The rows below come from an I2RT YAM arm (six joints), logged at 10 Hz.
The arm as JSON. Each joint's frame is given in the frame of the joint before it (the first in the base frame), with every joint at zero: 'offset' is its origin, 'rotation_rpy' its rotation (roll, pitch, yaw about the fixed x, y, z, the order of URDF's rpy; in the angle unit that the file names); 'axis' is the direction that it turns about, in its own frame. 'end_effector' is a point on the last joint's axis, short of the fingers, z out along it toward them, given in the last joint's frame.
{
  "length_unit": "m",
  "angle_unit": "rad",
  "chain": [
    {
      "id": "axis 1",
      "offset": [
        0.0,
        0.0,
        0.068
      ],
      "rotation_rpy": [
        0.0,
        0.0,
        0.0
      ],
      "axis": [
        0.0,
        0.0,
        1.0
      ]
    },
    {
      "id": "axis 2",
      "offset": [
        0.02,
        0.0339,
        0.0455
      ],
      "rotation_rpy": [
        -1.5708,
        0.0,
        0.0
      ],
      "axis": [
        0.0,
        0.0,
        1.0
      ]
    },
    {
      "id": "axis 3",
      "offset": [
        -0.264,
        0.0,
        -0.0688
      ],
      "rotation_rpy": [
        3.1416,
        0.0,
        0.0
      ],
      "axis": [
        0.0,
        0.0,
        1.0
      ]
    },
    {
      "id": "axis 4",
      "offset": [
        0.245,
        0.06,
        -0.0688
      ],
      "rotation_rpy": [
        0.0,
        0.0,
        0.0
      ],
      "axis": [
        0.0,
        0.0,
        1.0
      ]
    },
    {
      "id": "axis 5",
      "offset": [
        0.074,
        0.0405,
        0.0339
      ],
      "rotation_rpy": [
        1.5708,
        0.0,
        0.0
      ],
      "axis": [
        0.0,
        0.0,
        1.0
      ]
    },
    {
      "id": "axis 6",
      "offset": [
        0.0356,
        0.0,
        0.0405
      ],
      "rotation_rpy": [
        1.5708,
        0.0,
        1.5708
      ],
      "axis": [
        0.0,
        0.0,
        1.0
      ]
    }
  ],
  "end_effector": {
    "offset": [
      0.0,
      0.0,
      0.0
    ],
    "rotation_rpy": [
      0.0,
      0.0,
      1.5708
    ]
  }
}
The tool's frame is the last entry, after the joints.
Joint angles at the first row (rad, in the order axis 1, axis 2, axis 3, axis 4, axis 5, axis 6):
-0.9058, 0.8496, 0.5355, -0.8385, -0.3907, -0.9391
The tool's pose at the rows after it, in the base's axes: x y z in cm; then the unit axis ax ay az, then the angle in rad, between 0 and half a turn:
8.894 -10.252 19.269 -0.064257 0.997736 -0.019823 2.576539
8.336 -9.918 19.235 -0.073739 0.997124 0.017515 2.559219
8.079 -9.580 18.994 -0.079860 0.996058 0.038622 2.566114
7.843 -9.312 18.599 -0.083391 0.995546 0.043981 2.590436
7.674 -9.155 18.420 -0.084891 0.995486 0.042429 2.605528
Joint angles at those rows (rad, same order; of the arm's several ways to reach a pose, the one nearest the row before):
-0.9725, 0.8589, 0.5353, -0.9014, -0.4581, -1.0197
-1.0100, 0.8675, 0.5423, -0.9778, -0.5248, -1.0853
-1.0174, 0.8727, 0.5381, -1.0188, -0.5426, -1.1167
-1.0186, 0.8698, 0.5248, -1.0352, -0.5277, -1.1341
-1.0201, 0.8622, 0.5168, -1.0422, -0.5137, -1.1421

